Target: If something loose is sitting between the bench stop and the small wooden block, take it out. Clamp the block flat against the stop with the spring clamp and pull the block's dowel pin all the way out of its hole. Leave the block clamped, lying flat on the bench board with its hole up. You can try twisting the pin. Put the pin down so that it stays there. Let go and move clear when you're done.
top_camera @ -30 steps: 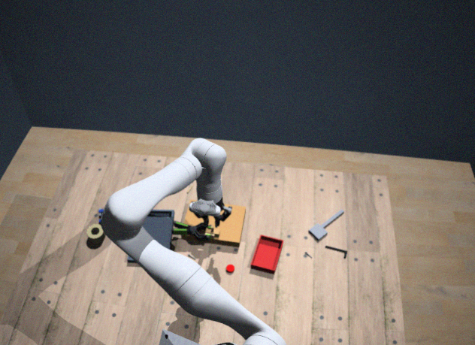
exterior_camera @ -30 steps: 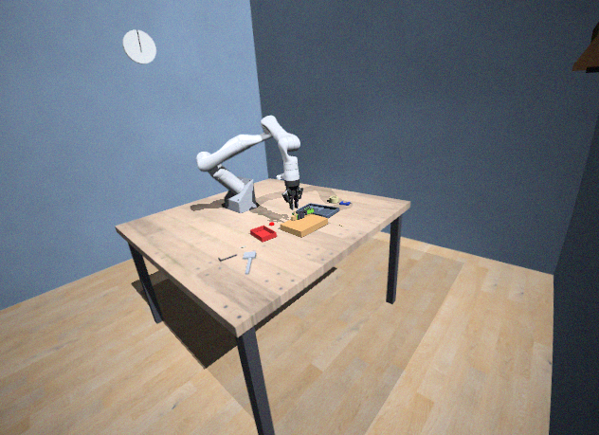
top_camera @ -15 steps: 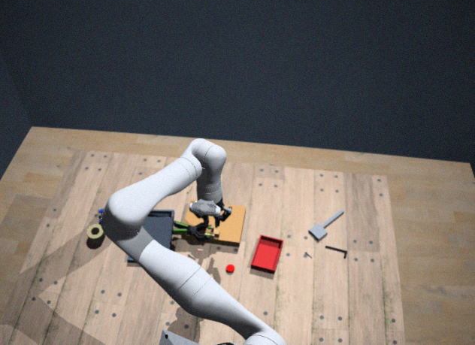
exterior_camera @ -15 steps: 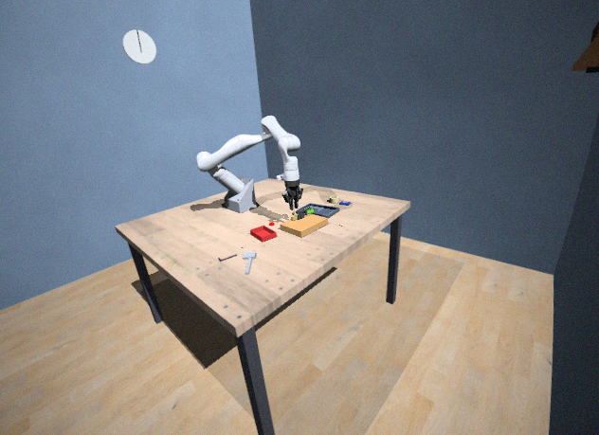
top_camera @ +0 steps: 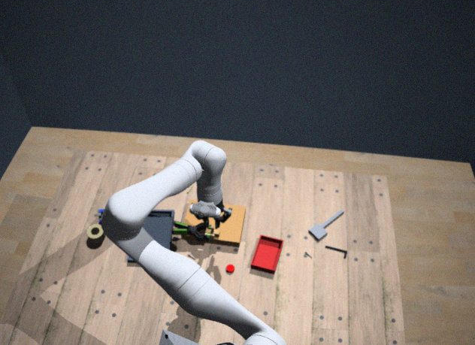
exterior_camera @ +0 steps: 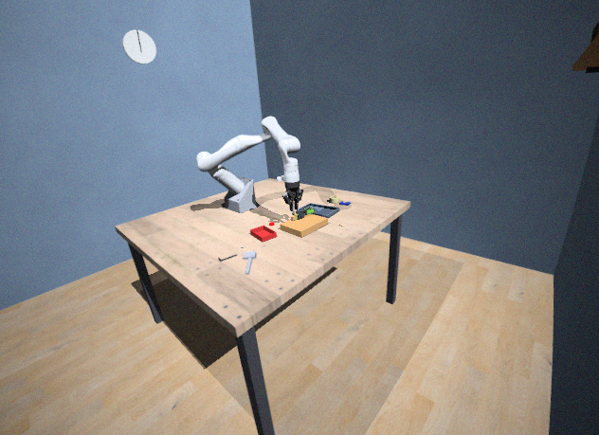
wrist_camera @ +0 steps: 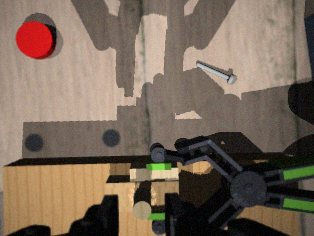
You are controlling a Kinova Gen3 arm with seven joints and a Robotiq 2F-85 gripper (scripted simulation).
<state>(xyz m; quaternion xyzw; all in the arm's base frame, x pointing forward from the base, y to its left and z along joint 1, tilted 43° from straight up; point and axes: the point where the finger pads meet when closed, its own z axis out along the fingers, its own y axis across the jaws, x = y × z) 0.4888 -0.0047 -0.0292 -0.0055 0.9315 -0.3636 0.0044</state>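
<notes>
Right now the dowel pin is 4 cm below my hand. From my hand the other things lie so: bench board 8 cm below, 5 cm ahead, 1 cm to the left; then wooden block 6 cm below; then red disc 10 cm behind, 9 cm below, 8 cm to the right.
</notes>
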